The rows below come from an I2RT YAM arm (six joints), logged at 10 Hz.
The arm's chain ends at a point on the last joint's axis. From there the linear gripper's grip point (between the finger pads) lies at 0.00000 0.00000 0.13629 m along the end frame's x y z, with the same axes.
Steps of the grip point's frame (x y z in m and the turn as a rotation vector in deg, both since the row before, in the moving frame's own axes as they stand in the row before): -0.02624 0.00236 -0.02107 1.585 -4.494 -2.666; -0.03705 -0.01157 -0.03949 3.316 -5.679 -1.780; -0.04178 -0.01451 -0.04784 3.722 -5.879 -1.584; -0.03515 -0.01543 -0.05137 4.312 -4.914 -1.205; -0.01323 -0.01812 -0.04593 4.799 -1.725 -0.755; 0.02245 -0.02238 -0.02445 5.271 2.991 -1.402; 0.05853 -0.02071 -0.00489 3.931 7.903 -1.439; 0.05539 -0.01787 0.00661 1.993 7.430 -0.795; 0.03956 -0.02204 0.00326 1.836 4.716 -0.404; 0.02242 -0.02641 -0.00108 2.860 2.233 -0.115; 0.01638 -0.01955 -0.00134 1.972 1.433 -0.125; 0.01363 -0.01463 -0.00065 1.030 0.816 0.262
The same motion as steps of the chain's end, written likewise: -0.01548 0.00588 -0.02060 1.585 -4.494 -2.666; -0.02345 -0.00391 -0.03859 3.316 -5.679 -1.780; -0.02771 -0.00587 -0.04684 3.722 -5.879 -1.584; -0.02338 -0.00532 -0.05048 4.312 -4.914 -1.205; -0.00906 -0.00675 -0.04539 4.799 -1.725 -0.755; 0.01550 -0.00978 -0.02369 5.271 2.991 -1.402; 0.03992 -0.01116 -0.00328 3.931 7.903 -1.439; 0.03780 -0.01302 0.00784 1.993 7.430 -0.795; 0.02837 -0.01764 0.00379 1.836 4.716 -0.404; 0.01712 -0.01961 -0.00081 2.860 2.233 -0.115; 0.01298 -0.01486 -0.00122 1.972 1.433 -0.125; 0.01168 -0.01218 -0.00061 1.030 0.816 0.262
